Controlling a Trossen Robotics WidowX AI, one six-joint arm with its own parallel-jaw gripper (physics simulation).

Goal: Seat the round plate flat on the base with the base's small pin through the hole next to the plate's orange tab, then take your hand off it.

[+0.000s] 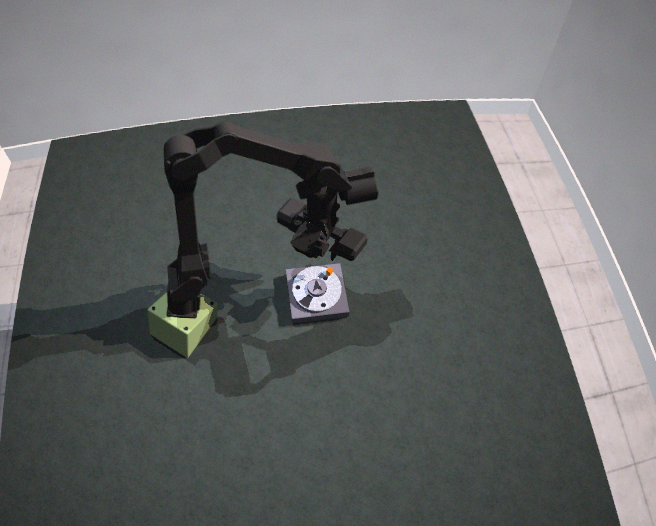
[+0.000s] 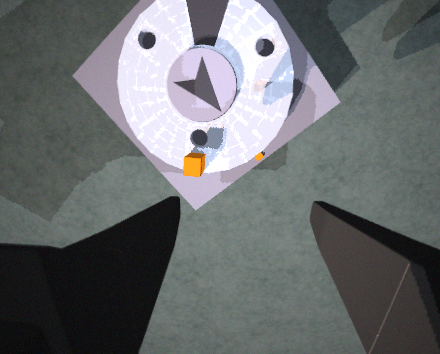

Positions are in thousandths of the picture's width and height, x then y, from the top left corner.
Scene:
my gripper: image 1 489, 480; image 2 558, 589
round white plate: image 1 504, 567; image 2 601, 239

